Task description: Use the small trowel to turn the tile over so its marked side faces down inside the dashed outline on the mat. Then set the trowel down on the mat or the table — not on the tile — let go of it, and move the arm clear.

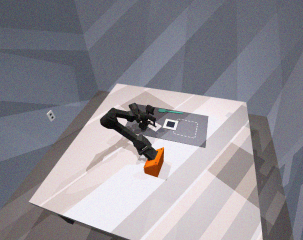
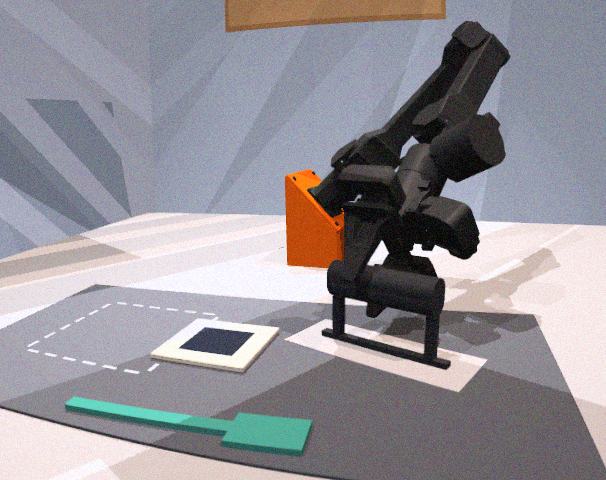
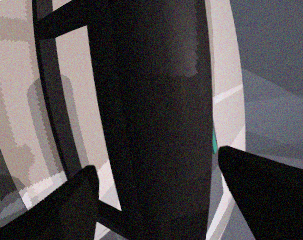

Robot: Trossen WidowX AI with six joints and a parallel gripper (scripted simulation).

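My gripper tip is 2 cm past the trowel and 2 cm above it. Round my gripper tip: grey mat: 4 cm ahead, 11 cm to the right, 8 cm below; then green paddle: 18 cm ahead, 8 cm to the right, 5 cm below; then tile: 3 cm ahead, 15 cm to the right, 5 cm below.
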